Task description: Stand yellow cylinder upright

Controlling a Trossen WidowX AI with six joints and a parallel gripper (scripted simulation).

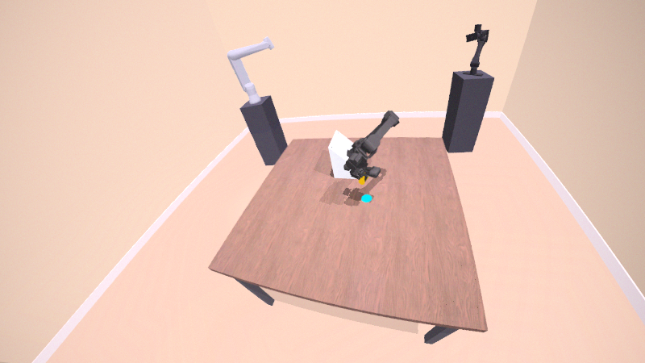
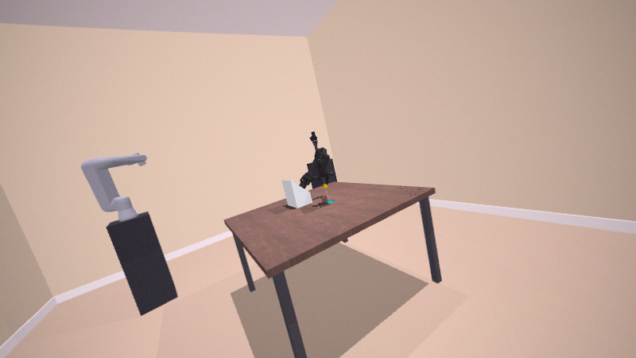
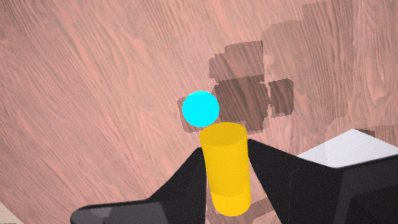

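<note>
My gripper tip is 140 mm above the cyan circle and 20 mm to the right of it. The rest, counted from my gripper tip: yellow tall cylinder (20 mm behind, 10 mm to the left).
</note>
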